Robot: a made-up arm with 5 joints. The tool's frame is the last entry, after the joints.
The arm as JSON. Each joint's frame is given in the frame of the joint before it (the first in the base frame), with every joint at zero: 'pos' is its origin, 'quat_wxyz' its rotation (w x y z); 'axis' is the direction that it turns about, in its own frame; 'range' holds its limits. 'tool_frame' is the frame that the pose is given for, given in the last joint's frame.
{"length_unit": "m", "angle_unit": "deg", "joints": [
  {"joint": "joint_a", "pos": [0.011, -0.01, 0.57], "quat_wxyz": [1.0, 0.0, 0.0, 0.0], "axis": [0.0, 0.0, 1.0], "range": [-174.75, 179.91]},
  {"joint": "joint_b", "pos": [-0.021, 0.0, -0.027], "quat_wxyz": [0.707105, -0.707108, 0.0, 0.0], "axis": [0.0, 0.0, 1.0], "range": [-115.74, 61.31]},
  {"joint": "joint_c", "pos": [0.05, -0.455, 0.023], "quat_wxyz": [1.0, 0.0, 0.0, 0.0], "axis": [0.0, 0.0, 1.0], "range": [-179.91, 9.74]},
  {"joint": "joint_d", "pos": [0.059, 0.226, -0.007], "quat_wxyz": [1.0, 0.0, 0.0, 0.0], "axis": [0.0, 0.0, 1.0], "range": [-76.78, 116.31]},
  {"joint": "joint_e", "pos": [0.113, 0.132, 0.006], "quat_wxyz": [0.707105, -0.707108, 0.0, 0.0], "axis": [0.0, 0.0, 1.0], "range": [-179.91, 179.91]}
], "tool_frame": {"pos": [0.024, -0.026, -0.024], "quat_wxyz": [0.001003, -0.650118, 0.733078, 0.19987]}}
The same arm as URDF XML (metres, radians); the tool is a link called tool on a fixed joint. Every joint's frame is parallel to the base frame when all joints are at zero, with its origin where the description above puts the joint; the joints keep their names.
<robot name="arm">
<joint name="joint_a" type="revolute"><parent link="base_link"/><child link="link1"/><origin xyz="0.011 -0.01 0.57"/><axis xyz="0 0 1"/><limit lower="-3.05" upper="3.14"/></joint>
<joint name="joint_b" type="revolute"><parent link="link1"/><child link="link2"/><origin xyz="-0.021 0 -0.027"/><axis xyz="0 1 0"/><limit lower="-2.02" upper="1.0701"/></joint>
<joint name="joint_c" type="revolute"><parent link="link2"/><child link="link3"/><origin xyz="0.05 0.023 0.455"/><axis xyz="0 1 0"/><limit lower="-3.14" upper="0.17"/></joint>
<joint name="joint_d" type="revolute"><parent link="link3"/><child link="link4"/><origin xyz="0.059 -0.007 -0.226"/><axis xyz="0 1 0"/><limit lower="-1.3401" upper="2.03"/></joint>
<joint name="joint_e" type="revolute"><parent link="link4"/><child link="link5"/><origin xyz="0.113 0.006 -0.132"/><axis xyz="0 0 -1"/><limit lower="-3.14" upper="3.14"/></joint>
<joint name="tool_joint" type="fixed"><parent link="link5"/><child link="tool"/><origin xyz="0.024 0.026 0.024" rpy="-0.307 -0.2644 1.7318"/></joint>
<link name="base_link"/>
<link name="link1"/>
<link name="link2"/>
<link name="link3"/>
<link name="link4"/>
<link name="link5"/>
<link name="tool"/>
</robot>

